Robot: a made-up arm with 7 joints.
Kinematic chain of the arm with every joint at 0, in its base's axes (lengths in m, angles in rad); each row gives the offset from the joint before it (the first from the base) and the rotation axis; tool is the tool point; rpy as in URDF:
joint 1: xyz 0 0 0.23 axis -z
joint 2: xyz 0 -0.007 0.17 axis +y
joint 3: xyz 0 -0.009 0.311 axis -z
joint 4: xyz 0 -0.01 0.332 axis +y
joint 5: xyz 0 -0.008 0.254 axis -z
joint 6: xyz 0 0 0.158 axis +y
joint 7: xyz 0 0 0.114 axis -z
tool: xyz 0 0 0 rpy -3.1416 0 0
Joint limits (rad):
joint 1: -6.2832..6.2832
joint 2: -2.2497..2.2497
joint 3: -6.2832..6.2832
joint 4: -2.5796..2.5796
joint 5: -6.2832..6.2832
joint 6: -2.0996..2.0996
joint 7: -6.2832..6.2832
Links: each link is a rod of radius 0.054 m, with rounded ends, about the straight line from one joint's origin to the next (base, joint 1, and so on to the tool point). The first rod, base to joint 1, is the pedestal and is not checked.
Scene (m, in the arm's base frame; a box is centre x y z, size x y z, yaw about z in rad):
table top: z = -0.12
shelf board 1: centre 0.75 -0.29 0.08 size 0.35 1 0.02 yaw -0.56
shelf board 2: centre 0.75 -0.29 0.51 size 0.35 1 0.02 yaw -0.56
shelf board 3: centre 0.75 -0.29 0.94 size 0.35 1 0.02 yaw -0.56
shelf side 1: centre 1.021 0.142 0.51 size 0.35 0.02 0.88 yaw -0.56
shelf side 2: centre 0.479 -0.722 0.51 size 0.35 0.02 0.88 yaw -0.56
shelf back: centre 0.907 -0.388 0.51 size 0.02 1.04 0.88 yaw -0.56
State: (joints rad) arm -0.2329 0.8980 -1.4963 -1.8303 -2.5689 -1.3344 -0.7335
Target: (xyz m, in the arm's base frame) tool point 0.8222 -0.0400 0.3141
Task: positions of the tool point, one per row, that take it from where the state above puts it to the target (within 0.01 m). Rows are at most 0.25 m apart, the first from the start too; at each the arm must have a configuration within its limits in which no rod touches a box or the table.
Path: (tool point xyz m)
1: 0.5232 -0.2838 0.7678
2: 0.4369 -0.2310 0.7680
3: 0.3537 -0.1785 0.7518
4: 0.4829 -0.0869 0.6363
5: 0.5509 0.0241 0.4840
6: 0.5472 0.1324 0.3141
7: 0.6504 0.0793 0.3126
8: 0.7424 0.0210 0.3135
9: 0.8222 -0.0400 0.3141

